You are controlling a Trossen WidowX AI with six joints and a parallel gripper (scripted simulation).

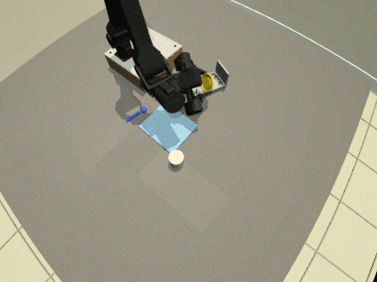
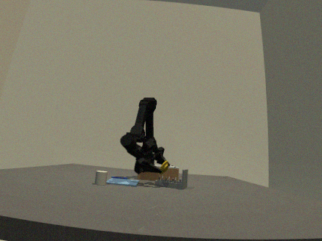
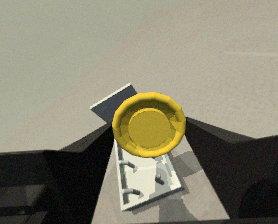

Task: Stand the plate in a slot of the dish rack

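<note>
Right now my gripper tip is 50 mm above the grey dish rack, 30 mm to the right of it and 30 mm past it. The rest, counted from my gripper tip: blue spoon: 220 mm to the right, 130 mm behind, 70 mm below; light blue cloth: 180 mm to the right, 70 mm below, 10 mm behind; yellow plate: 10 mm to the right.
</note>
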